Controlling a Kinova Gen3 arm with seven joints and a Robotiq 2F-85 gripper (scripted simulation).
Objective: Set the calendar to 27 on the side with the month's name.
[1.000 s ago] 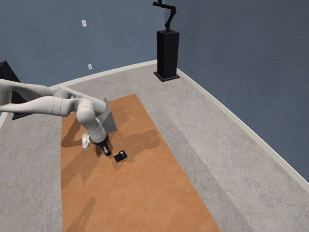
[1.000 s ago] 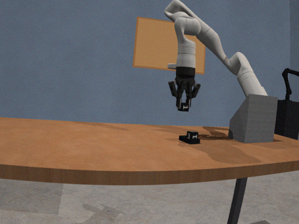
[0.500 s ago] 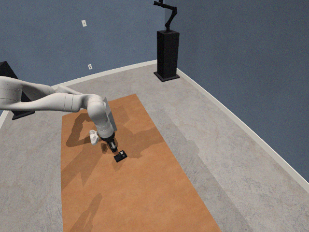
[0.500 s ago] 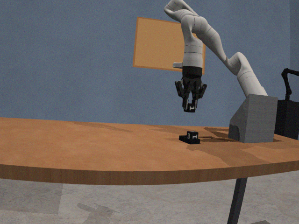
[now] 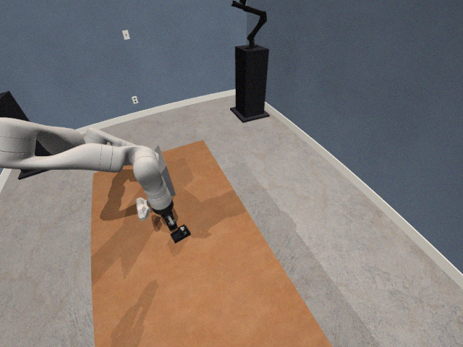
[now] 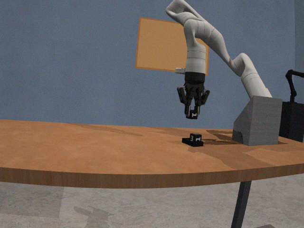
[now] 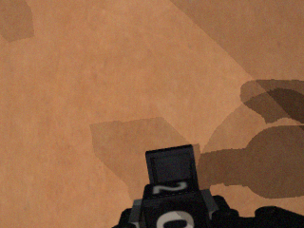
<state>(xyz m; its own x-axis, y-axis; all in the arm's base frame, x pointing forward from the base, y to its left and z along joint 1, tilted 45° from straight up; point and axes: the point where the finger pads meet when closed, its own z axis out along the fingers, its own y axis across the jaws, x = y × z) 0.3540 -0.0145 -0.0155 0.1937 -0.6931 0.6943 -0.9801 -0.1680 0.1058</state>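
Right now my hand is 11 cm above the black tray, 2 cm to the right of it and 1 cm past it.
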